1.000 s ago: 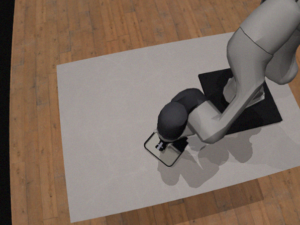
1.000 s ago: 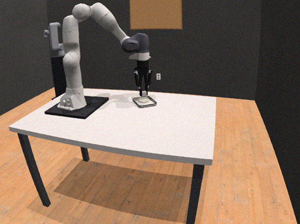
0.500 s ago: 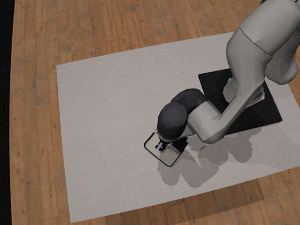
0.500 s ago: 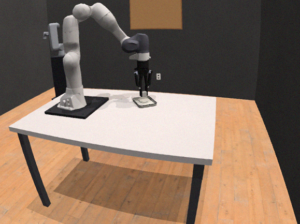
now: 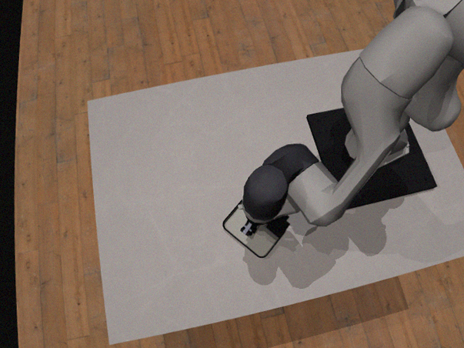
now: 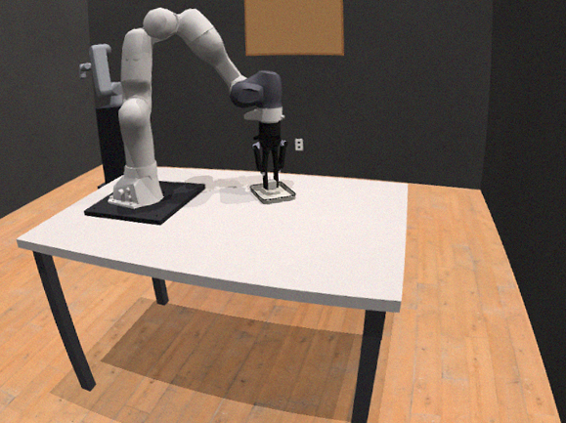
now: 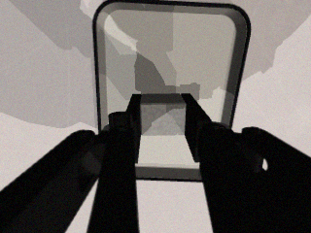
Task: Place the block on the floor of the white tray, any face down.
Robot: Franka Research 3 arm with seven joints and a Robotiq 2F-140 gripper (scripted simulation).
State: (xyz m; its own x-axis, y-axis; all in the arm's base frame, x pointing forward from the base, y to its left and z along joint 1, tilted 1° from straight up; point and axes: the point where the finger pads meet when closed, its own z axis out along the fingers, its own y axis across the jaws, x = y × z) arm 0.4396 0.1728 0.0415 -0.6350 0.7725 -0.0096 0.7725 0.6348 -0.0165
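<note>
Now: hand 50 mm above the white tray. The rest, counted from my hand: grey block 20 mm below.
</note>
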